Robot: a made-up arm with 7 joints. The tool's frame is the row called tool. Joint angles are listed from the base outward. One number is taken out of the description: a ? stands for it. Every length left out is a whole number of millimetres.
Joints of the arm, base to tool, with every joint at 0 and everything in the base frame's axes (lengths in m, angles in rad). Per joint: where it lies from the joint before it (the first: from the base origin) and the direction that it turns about. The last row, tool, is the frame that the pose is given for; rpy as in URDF.
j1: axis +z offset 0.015 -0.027 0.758
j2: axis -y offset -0.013 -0.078 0
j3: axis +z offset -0.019 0 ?
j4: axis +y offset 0.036 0.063 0
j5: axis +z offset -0.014 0 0.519
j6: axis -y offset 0.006 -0.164 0
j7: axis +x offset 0.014 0 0.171
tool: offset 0 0.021 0.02 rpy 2.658 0.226 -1.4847
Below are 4 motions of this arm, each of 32 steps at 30 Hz.
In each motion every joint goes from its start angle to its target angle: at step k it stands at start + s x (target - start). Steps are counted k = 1, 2, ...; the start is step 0. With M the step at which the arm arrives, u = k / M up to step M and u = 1 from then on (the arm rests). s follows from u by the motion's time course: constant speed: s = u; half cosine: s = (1 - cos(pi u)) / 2; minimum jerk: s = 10 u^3 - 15 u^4 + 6 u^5.
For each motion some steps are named. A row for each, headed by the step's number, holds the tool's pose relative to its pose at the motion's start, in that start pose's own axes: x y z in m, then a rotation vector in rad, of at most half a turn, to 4 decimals.
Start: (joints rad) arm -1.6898 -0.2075 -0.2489 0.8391 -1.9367 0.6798 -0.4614
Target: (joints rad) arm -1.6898 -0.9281 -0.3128 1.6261 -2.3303 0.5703 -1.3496
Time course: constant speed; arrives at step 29
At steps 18, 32:
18: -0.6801 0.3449 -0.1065 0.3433 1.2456 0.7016
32: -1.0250 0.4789 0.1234 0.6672 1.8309 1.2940

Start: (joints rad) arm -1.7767 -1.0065 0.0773 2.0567 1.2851 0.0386 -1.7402
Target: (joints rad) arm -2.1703 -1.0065 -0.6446 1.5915 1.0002 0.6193 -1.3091
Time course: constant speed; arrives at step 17
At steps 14, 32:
14: -0.1998 0.4509 0.3906 0.5681 -0.8096 0.8125
32: -0.2982 0.4828 0.5001 0.7020 -1.0190 0.9635

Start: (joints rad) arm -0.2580 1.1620 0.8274 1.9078 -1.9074 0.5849 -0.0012
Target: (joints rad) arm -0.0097 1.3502 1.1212 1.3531 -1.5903 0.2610 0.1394
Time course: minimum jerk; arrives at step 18
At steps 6, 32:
6: 0.1281 0.0266 0.0479 -0.0112 -0.2278 -0.0432
32: 0.4909 0.1024 0.4475 0.0556 -1.0130 -0.3703

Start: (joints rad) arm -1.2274 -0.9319 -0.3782 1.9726 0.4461 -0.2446 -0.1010
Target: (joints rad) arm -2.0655 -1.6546 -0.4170 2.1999 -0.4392 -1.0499 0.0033
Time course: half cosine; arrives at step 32
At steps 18, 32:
18: 0.3294 -0.2780 -0.2174 -1.0977 -0.4788 -0.0023
32: 0.4066 -0.5172 -0.2429 -1.8673 -0.5732 0.2932

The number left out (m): 0.434
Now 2 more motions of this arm.
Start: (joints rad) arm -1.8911 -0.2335 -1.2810 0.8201 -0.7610 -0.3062 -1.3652
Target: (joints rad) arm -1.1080 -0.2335 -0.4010 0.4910 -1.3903 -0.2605 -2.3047
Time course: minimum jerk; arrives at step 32
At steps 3, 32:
3: -0.0032 0.0061 0.0014 0.0045 0.0068 0.0122
32: -0.4638 0.2226 0.5300 0.4934 0.4417 1.6688

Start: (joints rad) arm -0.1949 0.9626 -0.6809 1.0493 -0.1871 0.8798 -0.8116
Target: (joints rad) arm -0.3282 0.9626 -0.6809 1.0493 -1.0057 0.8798 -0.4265
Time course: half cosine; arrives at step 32
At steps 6, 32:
6: -0.0034 0.0180 -0.0071 -0.0259 -0.0018 0.0527
32: -0.1000 0.1662 -0.0907 -0.2242 -0.0358 0.6632

